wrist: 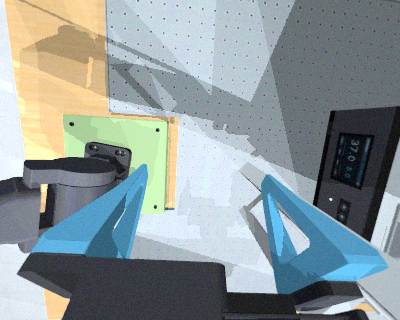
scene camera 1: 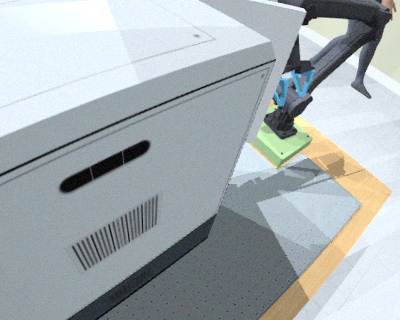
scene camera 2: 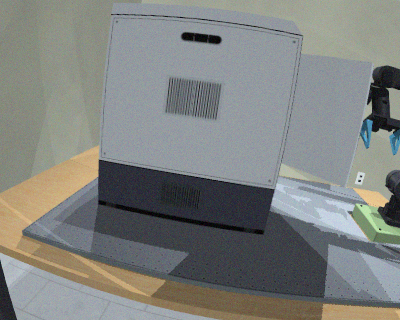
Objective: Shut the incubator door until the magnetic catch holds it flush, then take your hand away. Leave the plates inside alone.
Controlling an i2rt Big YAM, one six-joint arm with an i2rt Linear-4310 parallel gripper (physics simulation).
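Pixels of known places: gripper, fingertip midpoint: [wrist: 207,174] [scene camera 1: 291,101] [scene camera 2: 381,151]; arm's base at its link origin: [wrist: 107,172] [scene camera 1: 278,126] [scene camera 2: 391,219].
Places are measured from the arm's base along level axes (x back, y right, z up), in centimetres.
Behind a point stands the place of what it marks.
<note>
The white incubator [scene camera 1: 185,135] @(x -60.4, y -25.8, z 42.6 cm) [scene camera 2: 245,100] @(x -57.8, y -25.3, z 30.8 cm) stands on the breadboard mat, its display panel [wrist: 352,160] @(x -48.4, y -13.4, z 4.9 cm) showing at the right in the wrist view. Its door [scene camera 1: 282,40] @(x -27.2, y -8.4, z 41.6 cm) [scene camera 2: 325,115] @(x -34.8, y -3.5, z 30.1 cm) stands open, swung well out from the body. My gripper [scene camera 1: 291,99] @(x -16.5, y -10.3, z 23.9 cm) [scene camera 2: 381,150] @(x -16.5, y -10.3, z 23.9 cm) [wrist: 207,174] @(x -16.5, y -10.3, z 23.9 cm) is open and empty, its blue fingers pointing down. It hangs beside the door's free edge, and in scene camera 2 there is a small gap between them. The plates inside and the magnetic catch do not show.
The arm's base sits on a green block [scene camera 1: 285,147] @(x -5.2, y -9.3, z -0.2 cm) [scene camera 2: 372,225] @(x -10.8, y -8.8, z -0.1 cm) [wrist: 155,150] @(x -9.0, y -6.7, z 0.0 cm) beyond the door. A perforated mat [scene camera 1: 320,215] @(x -11.5, y -34.5, z -3.2 cm) [scene camera 2: 225,260] @(x -54.1, y -39.1, z -3.2 cm) [wrist: 185,35] @(x -10.7, y -30.6, z -3.2 cm) lies on the wooden table [scene camera 1: 370,185] @(x 18.5, y -36.0, z -4.5 cm) [scene camera 2: 30,185] @(x -121.4, y -33.1, z -4.5 cm) [wrist: 45,95] @(x 15.9, y -12.9, z -4.5 cm). A dark-legged figure [scene camera 1: 365,65] stands behind the arm.
</note>
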